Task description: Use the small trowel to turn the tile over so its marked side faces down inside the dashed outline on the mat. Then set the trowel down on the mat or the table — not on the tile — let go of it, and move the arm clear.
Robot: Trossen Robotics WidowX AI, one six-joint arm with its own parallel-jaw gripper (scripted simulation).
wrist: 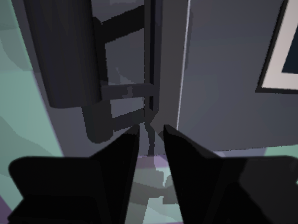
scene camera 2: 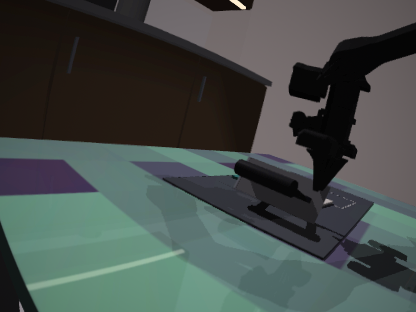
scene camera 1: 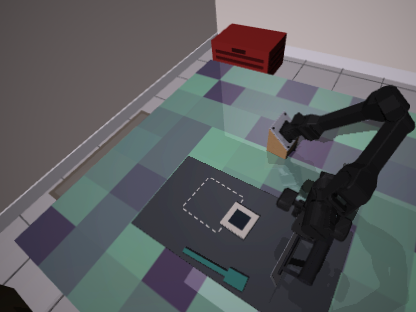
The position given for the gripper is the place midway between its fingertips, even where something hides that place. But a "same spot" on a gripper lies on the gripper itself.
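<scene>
Gripper visible in scene camera 1 (305, 225), scene camera 2 and the wrist view. Same spot on the gripper: (wrist: 102, 181) and (scene camera 2: 312, 149).
</scene>
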